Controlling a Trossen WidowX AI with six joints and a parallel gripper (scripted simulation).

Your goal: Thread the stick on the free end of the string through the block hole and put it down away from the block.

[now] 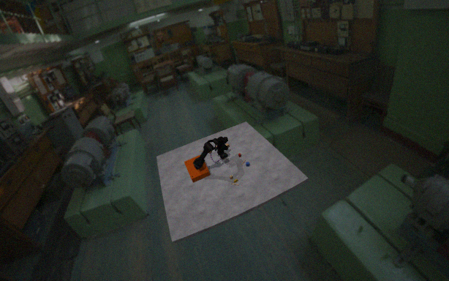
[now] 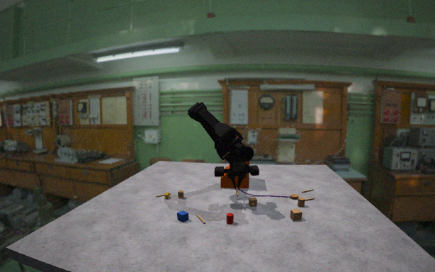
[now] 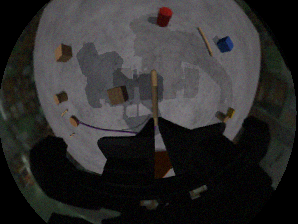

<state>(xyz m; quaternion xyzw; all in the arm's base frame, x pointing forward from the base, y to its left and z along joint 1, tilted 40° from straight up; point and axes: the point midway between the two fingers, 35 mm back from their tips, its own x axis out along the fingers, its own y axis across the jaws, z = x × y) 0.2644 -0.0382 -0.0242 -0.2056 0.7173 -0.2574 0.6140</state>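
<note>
The thin wooden stick is 2 cm ahead of my gripper tip. Also, from my gripper tip: blue cube 21 cm to the right, 17 cm ahead, 5 cm below; then red cylinder 19 cm ahead, 5 cm below, 4 cm to the right; then round wooden button 27 cm to the left, 6 cm below, 2 cm behind.
</note>
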